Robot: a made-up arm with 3 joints. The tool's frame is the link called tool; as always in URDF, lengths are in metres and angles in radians. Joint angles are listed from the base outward. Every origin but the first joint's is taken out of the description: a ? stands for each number. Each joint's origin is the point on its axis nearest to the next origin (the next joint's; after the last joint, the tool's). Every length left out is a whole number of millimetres.
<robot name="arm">
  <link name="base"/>
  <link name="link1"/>
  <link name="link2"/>
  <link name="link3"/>
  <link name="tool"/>
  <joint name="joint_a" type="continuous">
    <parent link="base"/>
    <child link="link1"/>
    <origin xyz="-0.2 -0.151 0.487"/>
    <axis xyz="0 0 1"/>
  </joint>
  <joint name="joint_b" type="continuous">
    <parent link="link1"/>
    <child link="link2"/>
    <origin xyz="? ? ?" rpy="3.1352 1.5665 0"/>
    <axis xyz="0 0 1"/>
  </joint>
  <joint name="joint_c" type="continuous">
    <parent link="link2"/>
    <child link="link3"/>
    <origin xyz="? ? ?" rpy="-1.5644 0 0"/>
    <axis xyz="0 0 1"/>
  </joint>
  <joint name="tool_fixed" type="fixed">
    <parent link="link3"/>
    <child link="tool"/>
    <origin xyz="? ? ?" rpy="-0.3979 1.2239 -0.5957"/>
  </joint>
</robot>
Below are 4 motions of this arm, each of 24 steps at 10 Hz.
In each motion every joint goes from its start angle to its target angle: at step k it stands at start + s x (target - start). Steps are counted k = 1, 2, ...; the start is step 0. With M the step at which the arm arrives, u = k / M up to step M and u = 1 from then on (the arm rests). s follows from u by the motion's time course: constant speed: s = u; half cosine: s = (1 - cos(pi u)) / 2; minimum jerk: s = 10 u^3 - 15 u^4 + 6 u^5.
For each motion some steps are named. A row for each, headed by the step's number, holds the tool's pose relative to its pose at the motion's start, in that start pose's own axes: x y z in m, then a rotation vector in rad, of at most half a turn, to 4 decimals.
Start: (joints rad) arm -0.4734 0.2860 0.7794
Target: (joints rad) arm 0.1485 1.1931 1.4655
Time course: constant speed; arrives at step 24
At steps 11, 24:
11: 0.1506 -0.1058 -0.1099 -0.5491 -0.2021 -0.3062
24: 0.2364 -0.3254 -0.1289 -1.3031 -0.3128 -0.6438

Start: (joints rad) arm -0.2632 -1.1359 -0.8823
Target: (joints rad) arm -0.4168 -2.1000 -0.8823
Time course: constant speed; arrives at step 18
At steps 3, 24:
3: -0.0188 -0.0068 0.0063 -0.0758 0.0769 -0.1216
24: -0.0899 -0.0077 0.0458 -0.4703 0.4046 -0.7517

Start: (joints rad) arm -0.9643 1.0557 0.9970
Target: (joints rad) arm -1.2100 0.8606 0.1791
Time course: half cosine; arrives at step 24
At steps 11, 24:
11: -0.0164 0.0532 0.1040 0.4451 0.0960 -0.0486
24: -0.0257 0.0567 0.2617 1.0055 0.2661 -0.1140

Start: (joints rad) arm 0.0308 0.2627 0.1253
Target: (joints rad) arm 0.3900 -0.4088 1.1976
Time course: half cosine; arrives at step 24
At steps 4, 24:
4: -0.0073 -0.0157 -0.0067 -0.0863 0.0331 0.0014
24: -0.1117 -0.1950 0.0982 -1.0425 0.6545 0.2977

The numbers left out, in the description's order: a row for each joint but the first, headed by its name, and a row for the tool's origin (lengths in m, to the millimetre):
joint_b: 0.178 0.033 0
joint_c: -0.133 0.024 0
tool: -0.147 0.158 0

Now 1 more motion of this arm.
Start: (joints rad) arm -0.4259 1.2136 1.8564
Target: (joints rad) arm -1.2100 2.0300 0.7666
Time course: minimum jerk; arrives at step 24
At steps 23, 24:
23: 0.3179 -0.2097 0.2907 1.5051 -0.1229 -1.3524
24: 0.3180 -0.2101 0.2908 1.5061 -0.1231 -1.3533

